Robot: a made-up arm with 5 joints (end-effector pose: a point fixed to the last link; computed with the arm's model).
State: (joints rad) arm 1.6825 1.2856 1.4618 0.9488 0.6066
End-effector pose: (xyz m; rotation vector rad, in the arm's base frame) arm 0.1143 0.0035 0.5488 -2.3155 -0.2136 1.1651
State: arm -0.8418 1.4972 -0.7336 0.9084 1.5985
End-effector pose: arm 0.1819 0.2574 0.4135 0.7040 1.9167 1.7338
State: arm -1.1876 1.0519 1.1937 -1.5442 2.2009
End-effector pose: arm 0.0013 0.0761 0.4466 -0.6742 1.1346 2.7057
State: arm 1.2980 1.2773 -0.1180 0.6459 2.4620
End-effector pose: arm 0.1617 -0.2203 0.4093 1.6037 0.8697 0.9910
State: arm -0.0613 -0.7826 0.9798 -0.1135 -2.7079
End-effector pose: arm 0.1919 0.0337 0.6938 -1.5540 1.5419 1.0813
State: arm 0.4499 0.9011 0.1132 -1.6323 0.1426
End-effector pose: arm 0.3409 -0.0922 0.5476 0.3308 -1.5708 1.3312
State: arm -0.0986 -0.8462 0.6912 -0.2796 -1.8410
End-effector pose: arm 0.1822 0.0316 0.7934 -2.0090 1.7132 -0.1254
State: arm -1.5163 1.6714 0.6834 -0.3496 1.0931
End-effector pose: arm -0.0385 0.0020 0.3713 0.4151 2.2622 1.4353
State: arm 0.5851 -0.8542 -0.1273 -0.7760 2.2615
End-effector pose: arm 0.1052 0.0188 0.9564 -1.6807 -0.3461 0.1236
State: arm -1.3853 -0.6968 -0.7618 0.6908 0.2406
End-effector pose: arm -0.0331 -0.0313 0.9841 -1.5476 0.9884 -2.1336
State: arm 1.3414 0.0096 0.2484 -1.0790 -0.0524
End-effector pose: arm 0.1586 -0.2631 0.7663 -0.4573 -1.6087 0.8362
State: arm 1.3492 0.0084 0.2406 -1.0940 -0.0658
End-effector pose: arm 0.1563 -0.2633 0.7686 -0.4777 -1.6148 0.8542
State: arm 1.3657 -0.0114 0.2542 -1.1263 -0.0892
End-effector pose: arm 0.1508 -0.2609 0.7714 -0.5124 -1.6238 0.8815
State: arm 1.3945 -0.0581 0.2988 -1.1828 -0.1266
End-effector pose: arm 0.1413 -0.2545 0.7746 -0.5663 -1.6345 0.9231
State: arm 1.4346 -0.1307 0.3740 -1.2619 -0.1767
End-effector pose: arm 0.1287 -0.2435 0.7772 -0.6357 -1.6426 0.9799
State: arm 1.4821 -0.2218 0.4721 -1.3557 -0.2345
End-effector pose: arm 0.1151 -0.2287 0.7780 -0.7115 -1.6429 1.0483
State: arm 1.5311 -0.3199 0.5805 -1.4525 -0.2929
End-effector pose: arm 0.1027 -0.2119 0.7763 -0.7828 -1.6335 1.1207
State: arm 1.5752 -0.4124 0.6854 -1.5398 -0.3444
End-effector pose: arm 0.0931 -0.1956 0.7725 -0.8402 -1.6171 1.1864
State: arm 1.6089 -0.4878 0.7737 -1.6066 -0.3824
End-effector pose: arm 0.0869 -0.1822 0.7676 -0.8791 -1.6003 1.2347
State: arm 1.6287 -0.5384 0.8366 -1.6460 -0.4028
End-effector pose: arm 0.0838 -0.1733 0.7631 -0.8988 -1.5896 1.2583
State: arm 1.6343 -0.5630 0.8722 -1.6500 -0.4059
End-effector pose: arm 0.0832 -0.1694 0.7598 -0.8971 -1.5923 1.2500
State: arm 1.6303 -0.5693 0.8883 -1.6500 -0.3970
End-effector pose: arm 0.0840 -0.1682 0.7576 -0.8930 -1.5931 1.2382
